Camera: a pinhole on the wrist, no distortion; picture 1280 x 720 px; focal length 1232.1 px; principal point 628.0 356.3 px. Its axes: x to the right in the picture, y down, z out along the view. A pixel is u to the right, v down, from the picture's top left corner.
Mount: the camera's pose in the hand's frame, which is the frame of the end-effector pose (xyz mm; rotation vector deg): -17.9 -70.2 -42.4 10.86 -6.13 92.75
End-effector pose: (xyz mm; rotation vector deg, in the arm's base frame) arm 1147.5 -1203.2 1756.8 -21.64 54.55 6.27
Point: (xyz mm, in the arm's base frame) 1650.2 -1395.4 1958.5
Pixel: 142.0 70.5
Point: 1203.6 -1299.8 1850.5
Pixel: 190.1 660.2
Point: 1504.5 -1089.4 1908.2
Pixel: 977.5 138.5
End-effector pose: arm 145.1 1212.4 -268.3 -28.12 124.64 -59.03
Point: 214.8 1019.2 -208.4
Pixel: 169.9 74.7
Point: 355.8 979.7 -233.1
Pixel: 421.8 476.0
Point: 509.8 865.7 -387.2
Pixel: 705.3 397.6
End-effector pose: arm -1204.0 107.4 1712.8 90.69 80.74 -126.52
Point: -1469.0 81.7 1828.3
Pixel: 267.1 266.3
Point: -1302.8 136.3 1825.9
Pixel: 60.4 601.8
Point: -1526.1 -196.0 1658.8
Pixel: 1139.7 178.9
